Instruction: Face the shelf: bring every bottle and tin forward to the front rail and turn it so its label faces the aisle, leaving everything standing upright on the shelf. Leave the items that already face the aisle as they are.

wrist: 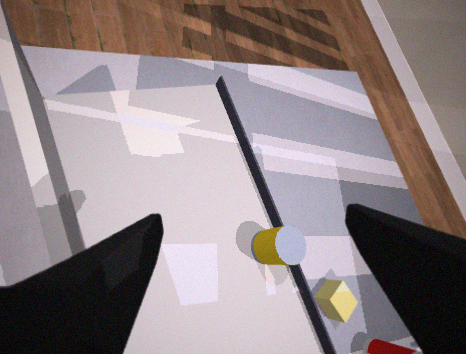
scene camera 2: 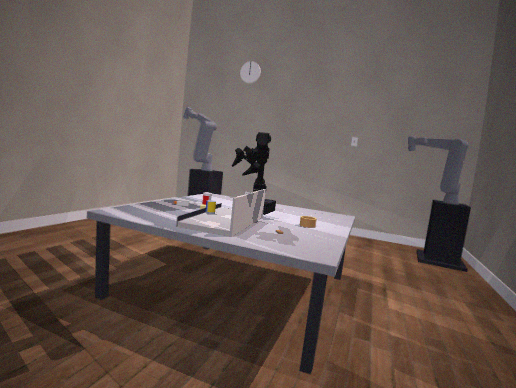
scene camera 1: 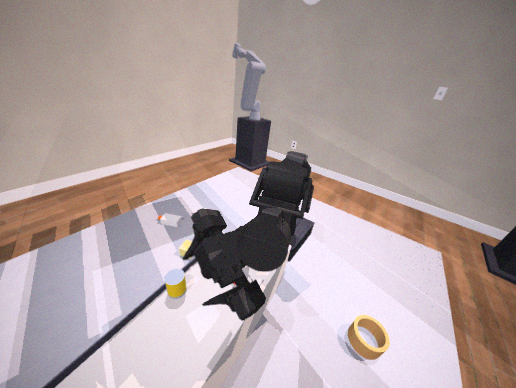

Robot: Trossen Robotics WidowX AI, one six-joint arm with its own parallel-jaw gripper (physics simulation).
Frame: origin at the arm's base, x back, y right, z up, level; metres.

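Seen in the pictures: gripper, fingertip midpoint: [wrist: 253, 217] [scene camera 2: 237, 170] [scene camera 1: 193, 280].
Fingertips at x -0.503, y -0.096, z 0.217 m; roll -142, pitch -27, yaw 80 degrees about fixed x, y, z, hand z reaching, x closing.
Offsets run from my fingertips to a thing's top centre. "spot": to the spot under its first point. Level surfaces: height alone.
A yellow tin with a pale top @[dx +0.036, dy +0.171, dz -0.195 m] [scene camera 1: 175, 287] [scene camera 2: 211, 207] [wrist: 267, 246] stands upright on the pale shelf board @[dz -0.265 m] [wrist: 125, 200], close behind the dark front rail @[spot: dx -0.118, dy +0.175, dz -0.240 m] [scene camera 1: 120, 322] [scene camera 2: 190, 216] [wrist: 250, 160]. Which way its label faces cannot be told. A red tin @[spot: dx +0.254, dy +0.359, dz -0.232 m] [scene camera 2: 206, 199] [wrist: 390, 347] is partly visible at the wrist view's lower right edge, on the outer side of the rail. My gripper [scene camera 1: 196, 280] [scene camera 2: 239, 170] [wrist: 253, 217] is open and empty, high above the shelf, with the yellow tin below between its fingers in the wrist view.
A yellow block @[dx +0.157, dy +0.300, dz -0.253 m] [scene camera 1: 185, 247] [wrist: 337, 300] lies outside the rail. A white item with an orange end @[dx +0.193, dy +0.515, dz -0.263 m] [scene camera 1: 171, 219] lies farther off. The shelf's upright panel @[spot: dx -0.022, dy -0.097, dz -0.196 m] [scene camera 2: 247, 210] stands opposite the rail. An orange ring @[dx +0.334, dy -0.326, dz -0.240 m] [scene camera 1: 357, 345] [scene camera 2: 308, 222] lies beyond that panel.
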